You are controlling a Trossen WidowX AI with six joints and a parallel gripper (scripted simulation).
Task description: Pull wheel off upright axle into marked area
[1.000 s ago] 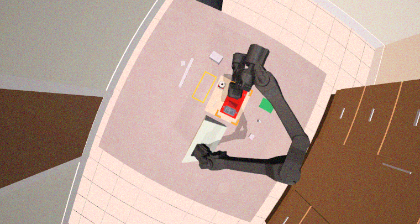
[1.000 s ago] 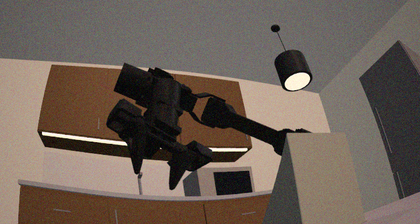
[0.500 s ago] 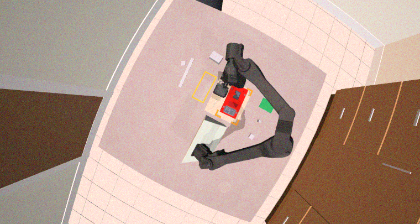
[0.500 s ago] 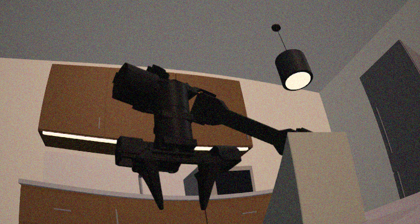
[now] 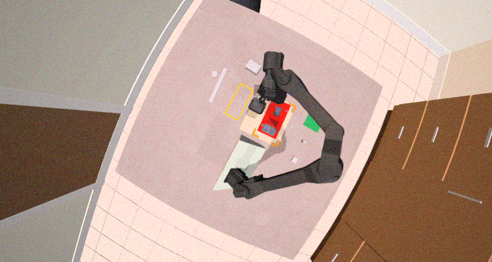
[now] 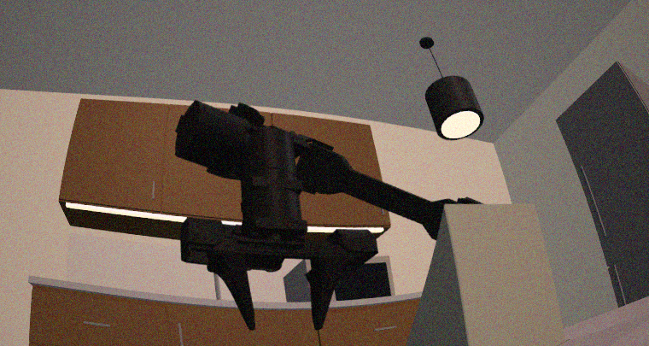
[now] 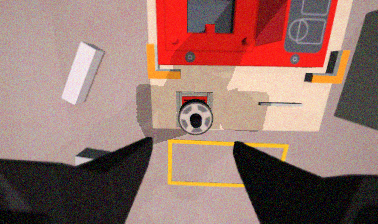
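Right now the grey wheel is 7 cm below my gripper tip. Also, from my gripper tip: green patch: 3 cm ahead, 33 cm to the right, 11 cm below; then grey box: 14 cm ahead, 11 cm to the left, 9 cm below; then thin bar: 3 cm behind, 24 cm to the left, 11 cm below.
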